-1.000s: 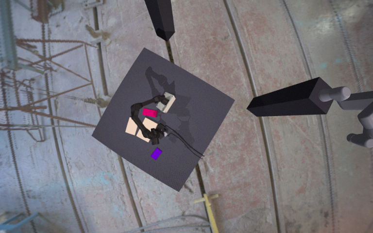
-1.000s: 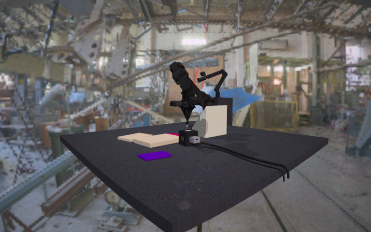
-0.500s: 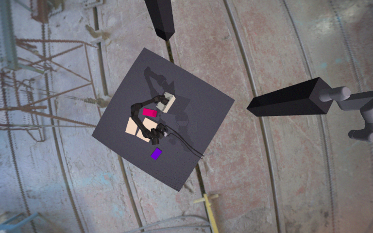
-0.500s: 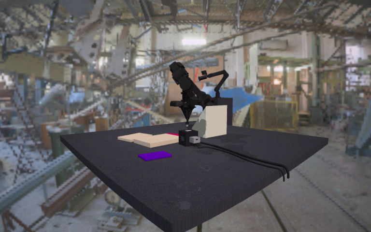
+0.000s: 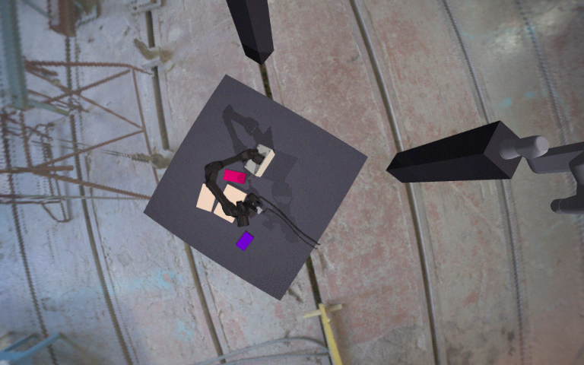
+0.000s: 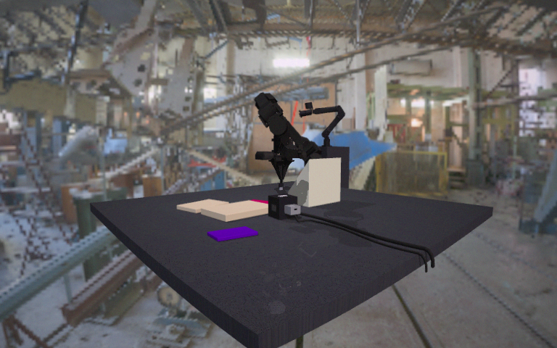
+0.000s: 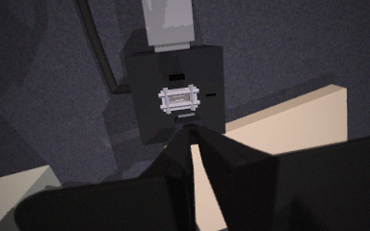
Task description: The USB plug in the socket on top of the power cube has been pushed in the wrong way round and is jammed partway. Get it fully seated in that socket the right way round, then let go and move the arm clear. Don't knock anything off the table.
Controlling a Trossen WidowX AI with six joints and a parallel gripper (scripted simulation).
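Right now the black USB plug is 2 cm below my gripper tip. From my gripper tip the other things lie so: USB socket (7 cm below); then purple card (27 cm ahead, 11 cm to the left, 13 cm below); then magenta card (8 cm behind, 23 cm to the right, 13 cm below).
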